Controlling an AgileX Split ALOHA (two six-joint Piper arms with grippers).
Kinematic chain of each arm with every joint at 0, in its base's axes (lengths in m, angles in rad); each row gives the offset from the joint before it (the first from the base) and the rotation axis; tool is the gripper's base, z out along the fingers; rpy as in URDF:
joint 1: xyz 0 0 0.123 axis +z
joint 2: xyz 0 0 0 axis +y
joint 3: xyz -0.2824 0 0.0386 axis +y
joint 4: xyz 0.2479 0 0.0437 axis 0.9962 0 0.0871
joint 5: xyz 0 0 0 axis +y
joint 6: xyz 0.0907 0 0.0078 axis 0.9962 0 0.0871
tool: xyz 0 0 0 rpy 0 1.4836 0
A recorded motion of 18 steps. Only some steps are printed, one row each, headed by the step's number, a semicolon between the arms.
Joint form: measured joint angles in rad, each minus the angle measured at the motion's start. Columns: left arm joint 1, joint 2, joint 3, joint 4, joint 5, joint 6; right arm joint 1, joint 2, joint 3, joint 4, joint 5, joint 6.
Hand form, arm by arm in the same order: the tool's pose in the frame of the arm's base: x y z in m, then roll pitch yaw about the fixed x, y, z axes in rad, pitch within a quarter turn. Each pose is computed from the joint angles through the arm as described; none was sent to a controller.
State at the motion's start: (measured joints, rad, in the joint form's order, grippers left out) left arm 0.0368 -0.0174 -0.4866 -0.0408 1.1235 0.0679; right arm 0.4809 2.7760 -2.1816 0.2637 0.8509 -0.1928
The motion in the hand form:
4: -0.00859 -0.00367 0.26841 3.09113 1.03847 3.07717; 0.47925 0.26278 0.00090 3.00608 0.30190 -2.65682
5: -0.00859 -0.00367 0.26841 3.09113 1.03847 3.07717; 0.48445 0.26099 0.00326 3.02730 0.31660 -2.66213
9: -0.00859 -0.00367 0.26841 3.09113 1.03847 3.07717; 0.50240 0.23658 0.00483 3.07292 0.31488 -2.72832
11: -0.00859 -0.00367 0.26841 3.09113 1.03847 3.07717; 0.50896 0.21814 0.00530 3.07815 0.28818 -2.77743
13: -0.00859 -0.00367 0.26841 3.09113 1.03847 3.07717; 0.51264 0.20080 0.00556 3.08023 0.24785 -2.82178
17: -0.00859 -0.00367 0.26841 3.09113 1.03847 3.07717; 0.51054 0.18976 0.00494 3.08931 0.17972 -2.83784
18: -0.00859 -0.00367 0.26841 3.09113 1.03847 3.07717; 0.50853 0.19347 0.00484 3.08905 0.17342 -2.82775
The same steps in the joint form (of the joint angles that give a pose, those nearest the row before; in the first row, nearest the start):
4: 0.0000 0.0000 0.0000 0.0000 0.0000 0.0011; -0.0022 0.0712 -0.1637 -0.0826 0.0122 0.0685
5: 0.0000 0.0000 0.0000 0.0000 0.0000 0.0011; -0.0059 0.0836 -0.1998 -0.1120 0.0185 0.0903
9: 0.0000 0.0000 0.0000 0.0000 0.0000 0.0011; -0.0512 0.1215 -0.2903 -0.1836 0.0671 0.1597
11: 0.0000 0.0000 0.0000 0.0000 0.0000 0.0011; -0.0849 0.1251 -0.3029 -0.1970 0.1016 0.1846
13: 0.0000 0.0000 0.0000 0.0000 0.0000 0.0011; -0.1159 0.1250 -0.3079 -0.2039 0.1461 0.2042
17: 0.0000 0.0000 0.0000 0.0000 0.0000 0.0011; -0.1324 0.1251 -0.3110 -0.2132 0.2173 0.2125
18: 0.0000 0.0000 0.0000 0.0000 0.0000 0.0011; -0.1249 0.1251 -0.3110 -0.2123 0.2237 0.2098

